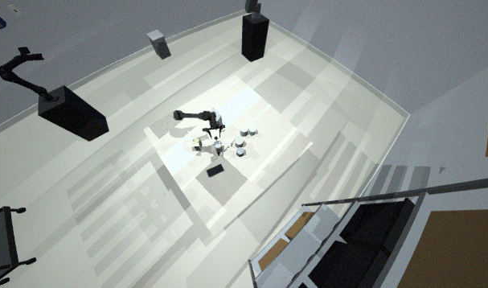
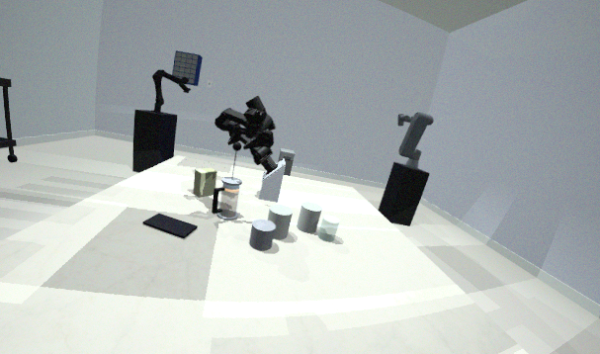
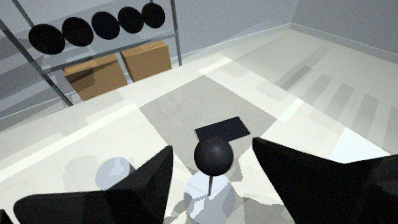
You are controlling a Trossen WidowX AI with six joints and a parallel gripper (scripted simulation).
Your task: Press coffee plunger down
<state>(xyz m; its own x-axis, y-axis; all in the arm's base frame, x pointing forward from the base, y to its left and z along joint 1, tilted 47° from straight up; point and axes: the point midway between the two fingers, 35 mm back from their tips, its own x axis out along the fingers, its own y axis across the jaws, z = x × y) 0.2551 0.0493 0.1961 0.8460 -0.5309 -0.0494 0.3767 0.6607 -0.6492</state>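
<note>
The coffee press lies 1 cm ahead of my gripper tip, 1 cm to the right of it and 14 cm below it. From my gripper tip the other things lie so: flat black slab 15 cm ahead, 14 cm to the right, 26 cm below.
</note>
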